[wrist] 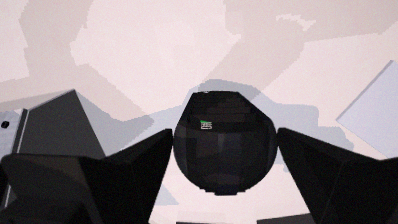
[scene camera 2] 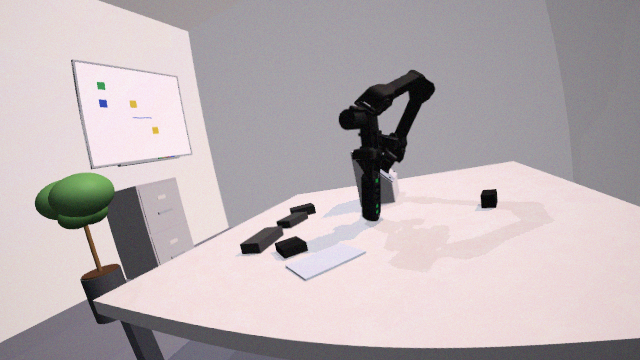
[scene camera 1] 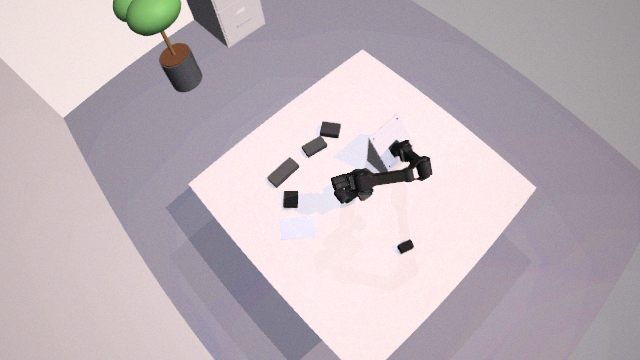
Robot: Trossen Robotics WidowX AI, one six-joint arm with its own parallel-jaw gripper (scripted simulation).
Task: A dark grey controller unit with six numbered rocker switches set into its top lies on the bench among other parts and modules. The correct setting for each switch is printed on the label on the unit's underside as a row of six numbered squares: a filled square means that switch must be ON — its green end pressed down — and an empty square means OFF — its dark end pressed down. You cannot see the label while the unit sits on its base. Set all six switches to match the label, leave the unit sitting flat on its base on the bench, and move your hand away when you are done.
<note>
In view: my gripper [scene camera 2: 374, 179].
My gripper also shows in the wrist view [wrist: 224, 134].
</note>
